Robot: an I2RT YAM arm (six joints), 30 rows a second.
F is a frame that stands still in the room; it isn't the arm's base.
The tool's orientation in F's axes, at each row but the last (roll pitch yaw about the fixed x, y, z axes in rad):
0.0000, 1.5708, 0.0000
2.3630, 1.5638, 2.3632
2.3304, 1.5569, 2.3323
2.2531, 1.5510, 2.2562
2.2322, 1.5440, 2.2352
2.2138, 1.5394, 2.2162
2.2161, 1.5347, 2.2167
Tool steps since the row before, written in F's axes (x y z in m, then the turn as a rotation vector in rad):
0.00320, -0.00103, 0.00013, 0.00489, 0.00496, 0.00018
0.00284, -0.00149, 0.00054, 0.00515, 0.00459, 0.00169
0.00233, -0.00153, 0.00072, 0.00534, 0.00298, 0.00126
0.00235, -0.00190, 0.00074, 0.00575, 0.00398, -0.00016
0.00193, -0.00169, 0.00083, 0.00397, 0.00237, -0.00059
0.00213, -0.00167, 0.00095, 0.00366, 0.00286, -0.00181
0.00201, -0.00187, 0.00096, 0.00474, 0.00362, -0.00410
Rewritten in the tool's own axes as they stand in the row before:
-0.00013, -0.00103, 0.00320, -0.00018, 0.00496, 0.00489
-0.00056, -0.00149, 0.00284, -0.00169, 0.00460, 0.00514
-0.00076, -0.00153, 0.00232, -0.00128, 0.00298, 0.00533
-0.00080, -0.00190, 0.00233, 0.00015, 0.00396, 0.00576
-0.00090, -0.00168, 0.00191, 0.00057, 0.00235, 0.00399
-0.00103, -0.00165, 0.00211, 0.00181, 0.00281, 0.00370
-0.00106, -0.00184, 0.00199, 0.00410, 0.00350, 0.00483

